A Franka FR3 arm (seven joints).
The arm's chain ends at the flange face. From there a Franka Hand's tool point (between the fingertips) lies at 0.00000 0.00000 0.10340 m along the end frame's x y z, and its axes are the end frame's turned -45 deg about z.
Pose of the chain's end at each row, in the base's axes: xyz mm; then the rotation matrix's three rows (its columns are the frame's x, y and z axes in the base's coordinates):
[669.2 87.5 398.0], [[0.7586 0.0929 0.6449], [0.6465 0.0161 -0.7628], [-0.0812 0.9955 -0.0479]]
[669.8 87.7 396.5], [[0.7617 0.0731 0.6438], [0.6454 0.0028 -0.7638], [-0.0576 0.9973 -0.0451]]
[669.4 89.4 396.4], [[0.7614 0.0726 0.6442], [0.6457 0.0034 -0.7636], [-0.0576 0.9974 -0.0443]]
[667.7 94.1 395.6], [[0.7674 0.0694 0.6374], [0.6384 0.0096 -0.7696], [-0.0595 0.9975 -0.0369]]
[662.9 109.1 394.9], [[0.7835 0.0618 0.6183], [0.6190 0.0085 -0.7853], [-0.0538 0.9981 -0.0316]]
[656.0 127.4 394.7], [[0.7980 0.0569 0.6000], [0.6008 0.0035 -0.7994], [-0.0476 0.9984 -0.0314]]
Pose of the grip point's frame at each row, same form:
[735.9 8.6 393.0], [[0.4707 0.6021 0.6449], [0.4458 0.4685 -0.7628], [-0.7613 0.6465 -0.0479]]
[736.4 8.7 391.8], [[0.4869 0.5903 0.6438], [0.4544 0.4583 -0.7638], [-0.7459 0.6645 -0.0451]]
[736.0 10.4 391.8], [[0.4871 0.5897 0.6442], [0.4542 0.4590 -0.7636], [-0.7460 0.6645 -0.0443]]
[733.6 14.5 391.8], [[0.4936 0.5917 0.6374], [0.4446 0.4582 -0.7696], [-0.7474 0.6633 -0.0369]]
[726.8 27.9 391.6], [[0.5103 0.5977 0.6183], [0.4317 0.4437 -0.7853], [-0.7438 0.6677 -0.0316]]
[718.0 44.7 391.5], [[0.5240 0.6045 0.6000], [0.4224 0.4273 -0.7994], [-0.7396 0.6723 -0.0314]]

